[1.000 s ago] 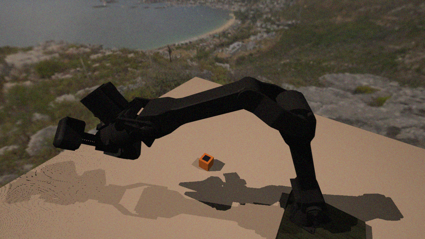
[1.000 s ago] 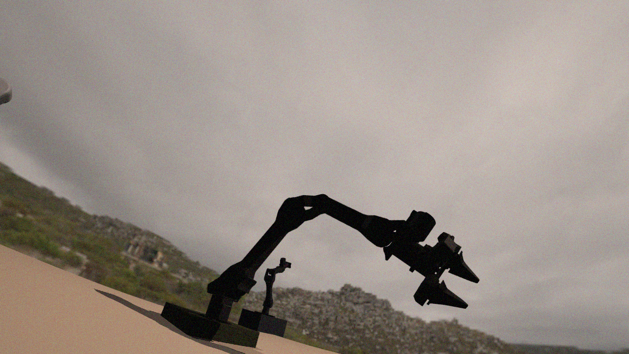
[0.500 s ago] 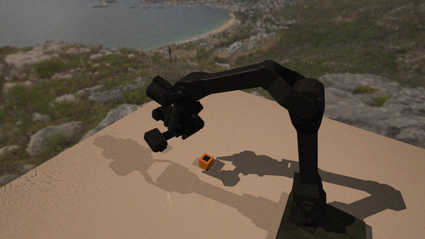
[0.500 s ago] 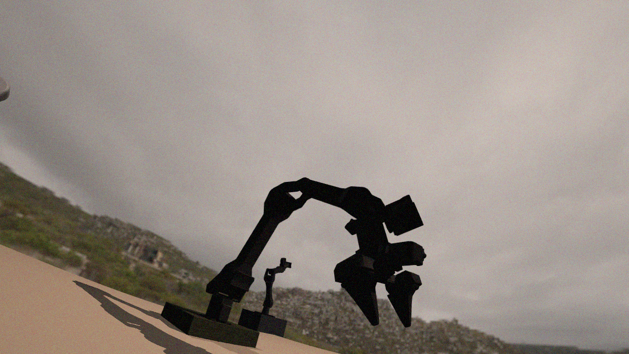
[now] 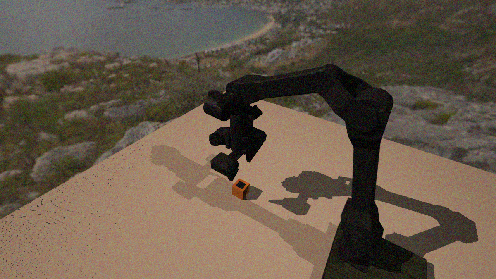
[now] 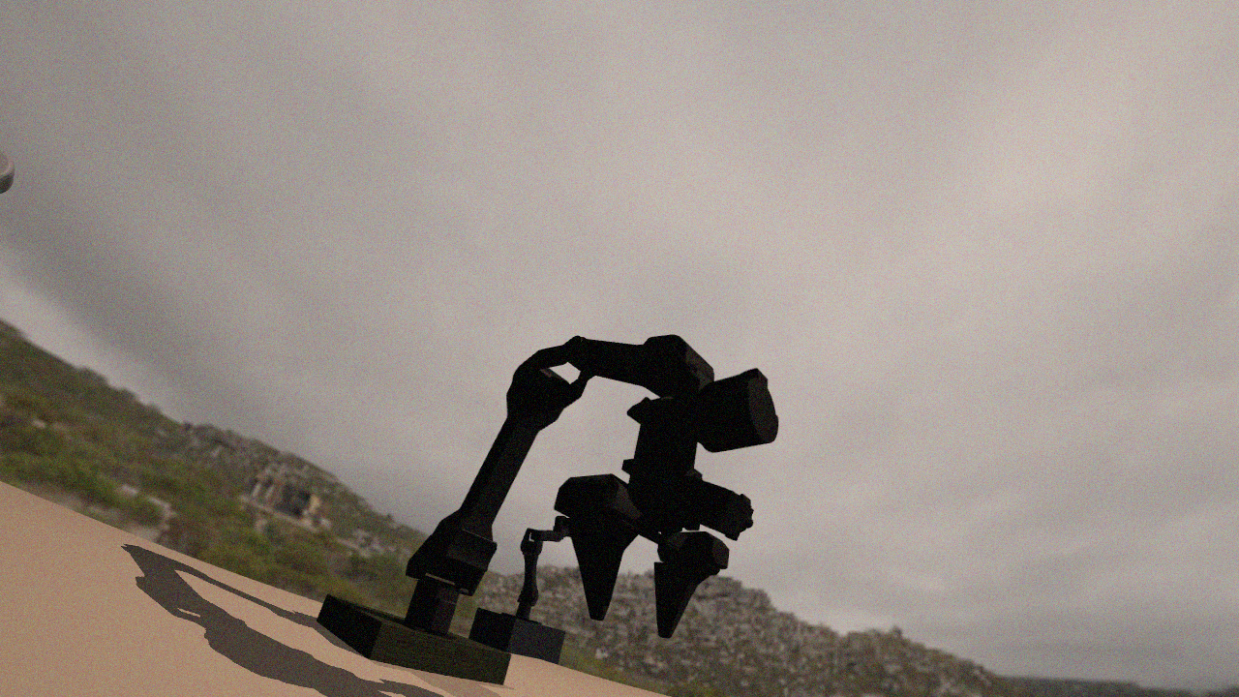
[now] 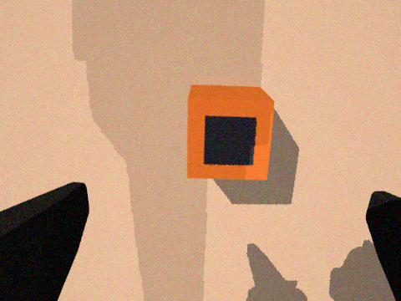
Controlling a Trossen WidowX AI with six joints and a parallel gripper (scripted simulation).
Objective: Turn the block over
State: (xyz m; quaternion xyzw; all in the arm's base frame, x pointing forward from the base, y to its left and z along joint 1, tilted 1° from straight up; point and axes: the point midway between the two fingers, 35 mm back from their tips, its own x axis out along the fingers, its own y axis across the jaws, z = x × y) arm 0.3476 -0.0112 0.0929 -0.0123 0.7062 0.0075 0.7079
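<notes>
Right now my gripper tip is 7 cm above the orange block.
</notes>
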